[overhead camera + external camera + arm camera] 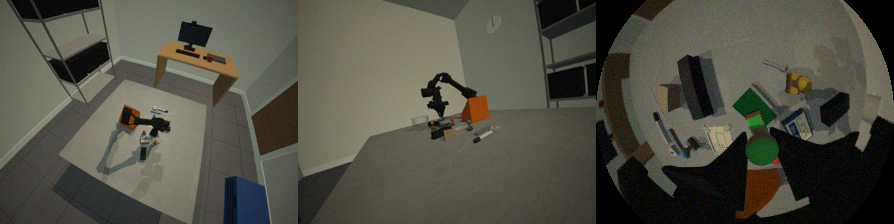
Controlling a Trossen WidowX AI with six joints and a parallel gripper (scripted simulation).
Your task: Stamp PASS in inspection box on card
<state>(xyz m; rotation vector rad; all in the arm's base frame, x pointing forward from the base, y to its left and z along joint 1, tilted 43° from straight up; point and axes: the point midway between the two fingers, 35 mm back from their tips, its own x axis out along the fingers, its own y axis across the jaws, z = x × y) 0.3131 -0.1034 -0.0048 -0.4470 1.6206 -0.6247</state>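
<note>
My gripper tip is now 70 mm past the cream card, 110 mm to the right of it and 100 mm above it. From my gripper tip the other things lie so: green-knobbed pass stamp 10 mm below; then green ink pad 90 mm below; then yellow stamp 40 mm ahead, 90 mm to the right, 70 mm below.
</note>
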